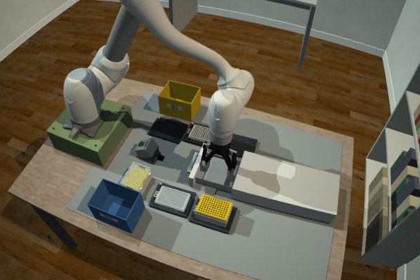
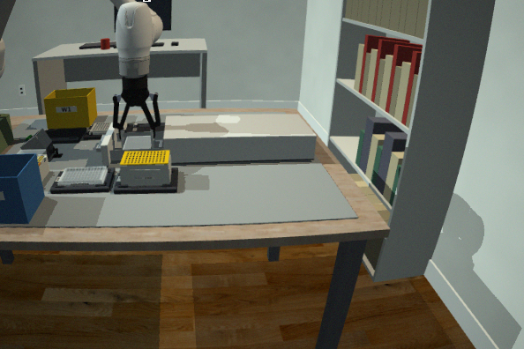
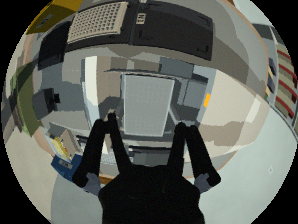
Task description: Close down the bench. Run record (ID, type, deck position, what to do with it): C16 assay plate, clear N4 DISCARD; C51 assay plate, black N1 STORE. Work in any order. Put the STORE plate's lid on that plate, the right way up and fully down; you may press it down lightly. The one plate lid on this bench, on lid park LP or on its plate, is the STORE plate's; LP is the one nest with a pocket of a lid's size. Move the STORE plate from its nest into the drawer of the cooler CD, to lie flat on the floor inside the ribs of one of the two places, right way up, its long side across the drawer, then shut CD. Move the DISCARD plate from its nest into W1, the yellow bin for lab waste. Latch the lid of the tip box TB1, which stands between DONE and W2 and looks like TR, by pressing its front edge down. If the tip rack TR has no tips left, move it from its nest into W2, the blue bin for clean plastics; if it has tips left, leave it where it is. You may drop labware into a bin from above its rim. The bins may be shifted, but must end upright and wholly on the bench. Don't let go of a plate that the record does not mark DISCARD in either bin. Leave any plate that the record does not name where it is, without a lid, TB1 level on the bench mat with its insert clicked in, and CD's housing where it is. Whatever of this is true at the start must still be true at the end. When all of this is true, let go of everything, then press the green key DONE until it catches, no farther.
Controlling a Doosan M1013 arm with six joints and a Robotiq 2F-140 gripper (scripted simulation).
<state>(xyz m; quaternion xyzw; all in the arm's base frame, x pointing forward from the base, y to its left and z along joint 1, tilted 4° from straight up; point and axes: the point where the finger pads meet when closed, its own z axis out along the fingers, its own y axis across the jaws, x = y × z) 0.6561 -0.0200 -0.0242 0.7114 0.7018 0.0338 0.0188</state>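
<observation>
Right now the grey plate lid is 10 mm below my hand. Also, from my hand: cooler CD: 170 mm ahead, 10 mm below; black plate: 20 mm below; cooler drawer: 40 mm ahead, 20 mm below.
</observation>
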